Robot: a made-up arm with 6 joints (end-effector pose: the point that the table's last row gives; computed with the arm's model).
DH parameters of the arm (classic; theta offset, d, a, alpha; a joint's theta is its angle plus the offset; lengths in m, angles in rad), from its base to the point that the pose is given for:
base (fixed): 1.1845 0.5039 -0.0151 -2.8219
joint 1: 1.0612 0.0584 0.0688 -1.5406
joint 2: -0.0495 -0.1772 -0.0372 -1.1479
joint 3: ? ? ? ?
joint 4: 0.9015 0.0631 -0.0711 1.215
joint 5: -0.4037 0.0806 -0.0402 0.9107
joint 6: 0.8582 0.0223 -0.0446 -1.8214
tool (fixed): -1.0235 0.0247 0 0
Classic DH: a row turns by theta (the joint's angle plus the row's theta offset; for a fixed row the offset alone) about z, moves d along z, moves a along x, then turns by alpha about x.
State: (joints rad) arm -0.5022 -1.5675 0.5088 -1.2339 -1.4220 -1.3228
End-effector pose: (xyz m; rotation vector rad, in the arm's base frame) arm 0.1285 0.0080 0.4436 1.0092 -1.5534 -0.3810
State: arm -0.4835 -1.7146 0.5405 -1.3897 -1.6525 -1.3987
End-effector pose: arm 0.1217 0.0122 0.4369 0.8508 -1.0679 -0.3301
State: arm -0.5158 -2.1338 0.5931 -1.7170 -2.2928 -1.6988
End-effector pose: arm 0.1185 0.0301 0.4522 0.1765 0.2196 -0.1115
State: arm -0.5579 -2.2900 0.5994 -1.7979 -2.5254 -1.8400
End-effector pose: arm 0.1293 0.0490 0.4581 -0.1392 0.6532 0.0179
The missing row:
joint 3: 0.1137 0.0702 -0.0527 0.6668
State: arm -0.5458 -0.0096 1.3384 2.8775 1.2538 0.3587
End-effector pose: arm -0.0781 0.0113 0.6238 0.6241 -0.5496 -1.3337
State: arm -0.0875 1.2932 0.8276 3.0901 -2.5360 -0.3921
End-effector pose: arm -0.0942 -0.0322 0.4383 0.9893 -2.9134 0.3183
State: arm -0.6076 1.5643 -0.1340 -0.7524 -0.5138 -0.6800
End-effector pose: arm -0.0669 -0.0057 0.2455 1.1779 0.5618 0.4356
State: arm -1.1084 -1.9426 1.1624 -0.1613 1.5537 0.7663
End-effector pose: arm -0.1090 0.0755 0.4631 0.3907 1.2530 -2.7097
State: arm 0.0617 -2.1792 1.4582 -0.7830 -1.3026 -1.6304
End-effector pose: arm -0.0295 0.0655 0.2889 -0.0345 -1.2962 -1.9342
